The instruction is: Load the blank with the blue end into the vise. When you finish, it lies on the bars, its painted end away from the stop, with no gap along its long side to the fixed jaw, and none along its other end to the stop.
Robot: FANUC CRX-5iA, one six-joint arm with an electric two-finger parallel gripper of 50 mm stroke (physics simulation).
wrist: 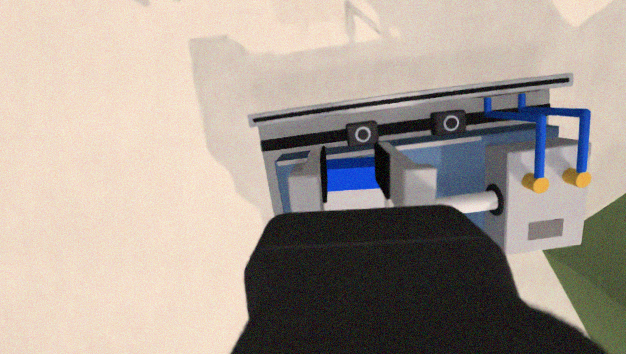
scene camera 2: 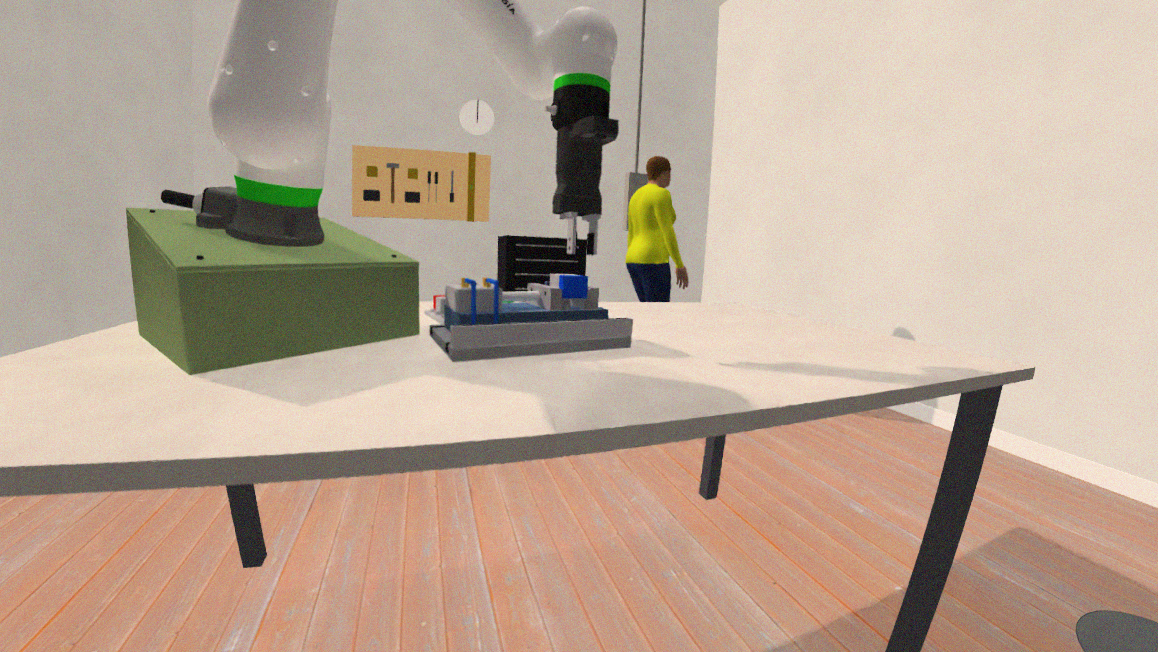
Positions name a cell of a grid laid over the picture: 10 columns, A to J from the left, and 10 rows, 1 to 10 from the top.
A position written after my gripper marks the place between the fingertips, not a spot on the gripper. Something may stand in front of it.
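There is a vise screw (wrist: H6) here, along with a vise cylinder block (wrist: I5). I can also see a blank with blue end (scene camera 2: E5), which the wrist view shows too (wrist: F6). As for my gripper (scene camera 2: F4), it appears in the wrist view as well (wrist: F5).
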